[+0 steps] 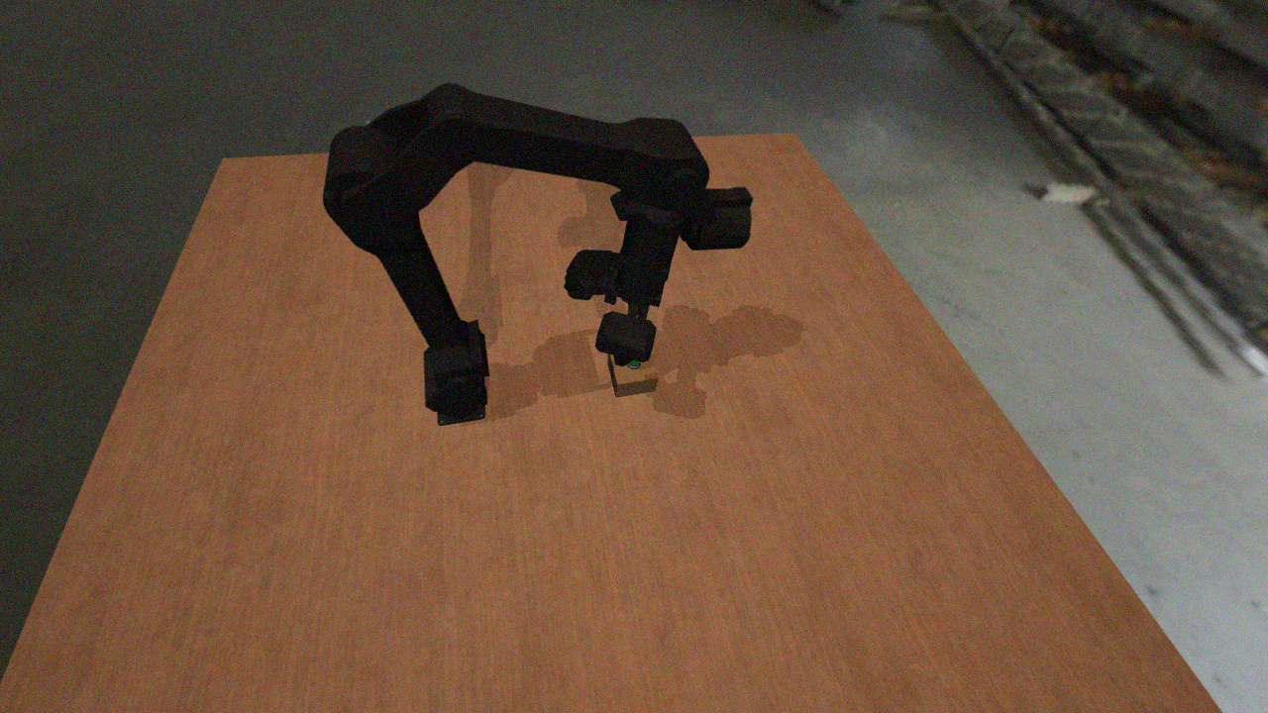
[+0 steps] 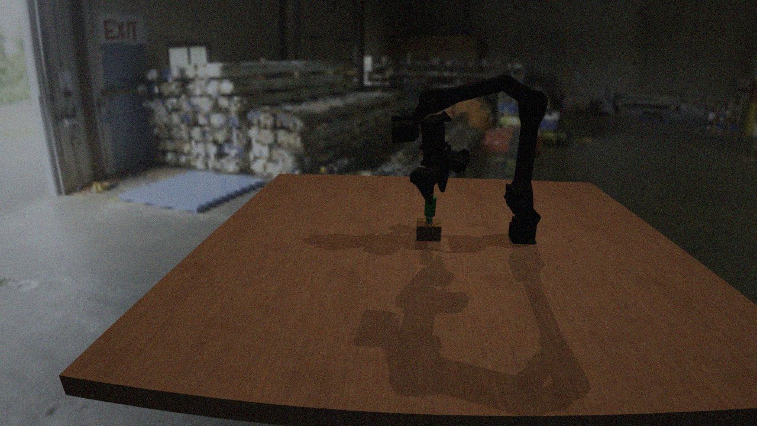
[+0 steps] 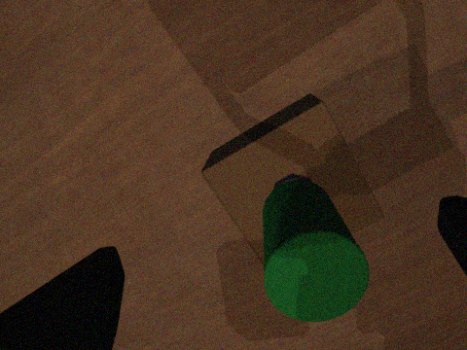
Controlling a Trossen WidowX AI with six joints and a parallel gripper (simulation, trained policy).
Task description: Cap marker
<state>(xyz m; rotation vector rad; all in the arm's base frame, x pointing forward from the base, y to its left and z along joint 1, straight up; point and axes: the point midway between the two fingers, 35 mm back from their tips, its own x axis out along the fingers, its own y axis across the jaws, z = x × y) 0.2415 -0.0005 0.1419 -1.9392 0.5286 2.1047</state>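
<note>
Right now my gripper tip is 2 cm short of the green cap and 2 cm above it. From my gripper tip the other things lie so: holder block 2 cm ahead, 9 cm below.
</note>
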